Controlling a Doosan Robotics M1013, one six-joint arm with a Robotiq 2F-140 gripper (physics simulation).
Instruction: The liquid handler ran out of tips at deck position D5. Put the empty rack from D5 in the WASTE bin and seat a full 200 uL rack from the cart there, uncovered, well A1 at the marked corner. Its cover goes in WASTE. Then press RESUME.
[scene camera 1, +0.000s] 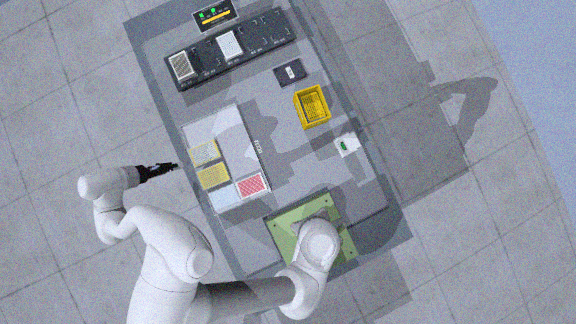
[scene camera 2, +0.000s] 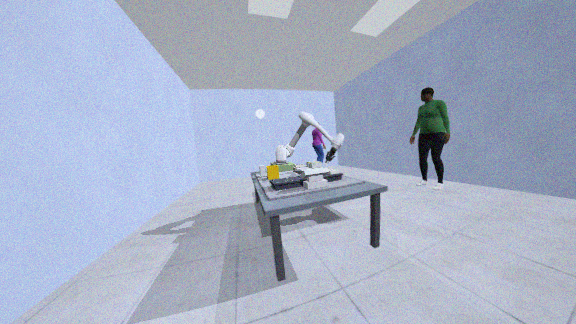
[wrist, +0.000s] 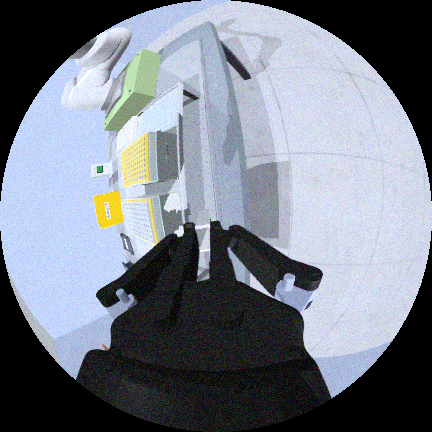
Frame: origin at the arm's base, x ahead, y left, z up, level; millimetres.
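Seen in the pictures: gripper, fingertip midpoint: (scene camera 1: 182, 164) (scene camera 2: 324, 165) (wrist: 205, 219); arm's base at its link origin: (scene camera 2: 281, 163) (wrist: 115, 93).
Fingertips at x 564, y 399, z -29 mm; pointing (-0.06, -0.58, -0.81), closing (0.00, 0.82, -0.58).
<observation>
Pixels of each thing's middle, then the offset from my fingertips to it. "spot": a spot on its surface instead. Level surfaces: height alone.
- yellow rack at the middle of its body: (wrist: 132, 162) (scene camera 1: 213, 175) dx -119, dy -116, dz +48 mm
- pale-topped rack with a yellow rim, body centre: (wrist: 139, 219) (scene camera 1: 204, 153) dx -10, dy -126, dz +48 mm
- white cart tray at the middle of its body: (wrist: 153, 188) (scene camera 1: 225, 159) dx -68, dy -188, dz -37 mm
- yellow WASTE bin at the middle of its body: (scene camera 1: 311, 108) (wrist: 107, 208) (scene camera 2: 272, 172) dx -44, dy -655, dz -2 mm
- dark deck at its surface level: dz -14 mm
- green button at the middle of its body: (scene camera 1: 343, 145) (wrist: 99, 169) dx -272, dy -704, dz +10 mm
- red-and-white rack at the middle of its body: (wrist: 127, 137) (scene camera 1: 251, 185) dx -235, dy -240, dz +6 mm
- pale blue block at the middle of its body: (wrist: 154, 118) (scene camera 1: 224, 197) dx -223, dy -106, dz -3 mm
- dark pad at a spot on its surface: (scene camera 1: 299, 67) spot: dx +177, dy -718, dz -62 mm
- display at a spot on its surface: (scene camera 1: 215, 15) spot: dx +555, dy -458, dz +52 mm
My gripper (scene camera 1: 177, 165) (scene camera 2: 329, 158) (wrist: 205, 219) is shut and empty, off the cart-side long edge of the table. A yellow rack (scene camera 1: 213, 175) (wrist: 136, 159) and a pale-topped rack with a yellow rim (scene camera 1: 204, 152) (wrist: 141, 219) stand on the white cart tray (scene camera 1: 235, 131). The yellow WASTE bin (scene camera 1: 298, 114) (scene camera 2: 272, 172) (wrist: 108, 210) holds a rack inside. The dark deck (scene camera 1: 260, 36) has racks at its left end (scene camera 1: 182, 65) and middle (scene camera 1: 229, 45); its right-end position, D5, bears no rack. The RESUME box has a green button (scene camera 1: 343, 146) (wrist: 100, 169).
A red-and-white rack (scene camera 1: 251, 186) and a pale blue block (scene camera 1: 223, 197) stand on the cart tray. A dark pad (scene camera 1: 299, 67) lies near the deck. The display (scene camera 1: 215, 15) shows green lights. The arm stands on a green base (scene camera 1: 282, 237) (wrist: 145, 75). Two people (scene camera 2: 431, 120) (scene camera 2: 318, 139) stand beyond the table.
</observation>
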